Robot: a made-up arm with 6 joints. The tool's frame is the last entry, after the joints.
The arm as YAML. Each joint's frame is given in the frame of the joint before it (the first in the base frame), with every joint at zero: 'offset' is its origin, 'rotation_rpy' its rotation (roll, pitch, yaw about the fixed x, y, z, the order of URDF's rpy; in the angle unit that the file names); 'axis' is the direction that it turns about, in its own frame. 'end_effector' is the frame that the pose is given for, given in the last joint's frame.
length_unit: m
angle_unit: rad
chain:
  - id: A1
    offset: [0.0, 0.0, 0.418]
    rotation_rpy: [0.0, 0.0, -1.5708]
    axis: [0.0, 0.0, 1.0]
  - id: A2
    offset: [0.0, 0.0, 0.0]
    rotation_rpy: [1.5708, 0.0, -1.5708]
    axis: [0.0, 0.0, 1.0]
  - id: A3
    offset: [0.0, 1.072, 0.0]
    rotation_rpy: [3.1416, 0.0, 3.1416]
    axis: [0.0, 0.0, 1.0]
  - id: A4
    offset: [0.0, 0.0, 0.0]
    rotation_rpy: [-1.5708, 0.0, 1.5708]
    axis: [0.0, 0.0, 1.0]
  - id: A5
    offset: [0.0, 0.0, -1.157]
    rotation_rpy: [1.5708, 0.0, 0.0]
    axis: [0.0, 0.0, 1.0]
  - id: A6
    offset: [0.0, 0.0, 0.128]
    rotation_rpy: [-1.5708, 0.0, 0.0]
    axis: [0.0, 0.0, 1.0]
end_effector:
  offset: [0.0, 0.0, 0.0]
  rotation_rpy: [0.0, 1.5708, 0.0]
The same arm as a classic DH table. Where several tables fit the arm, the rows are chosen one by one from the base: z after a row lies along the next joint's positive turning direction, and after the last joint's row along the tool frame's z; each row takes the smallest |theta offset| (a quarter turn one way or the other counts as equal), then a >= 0, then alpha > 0; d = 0 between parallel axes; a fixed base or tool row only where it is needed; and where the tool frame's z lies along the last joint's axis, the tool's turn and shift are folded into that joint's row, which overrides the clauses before.
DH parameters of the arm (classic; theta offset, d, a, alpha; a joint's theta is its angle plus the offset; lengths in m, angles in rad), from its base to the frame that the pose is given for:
A1: 0.0000 0.4180 0.0000 -1.5708
A2: -1.5708 0.0000 1.0720 3.1416
A3: 0.0000 0.0000 0.0000 -1.5708
A4: 0.0000 -1.1570 0.0000 1.5708
A5: 0.0000 0.1280 0.0000 -1.5708
A6: 1.5708 0.0000 0.0000 1.5708
tool (fixed): -1.5708 0.0000 0.0000 0.0000

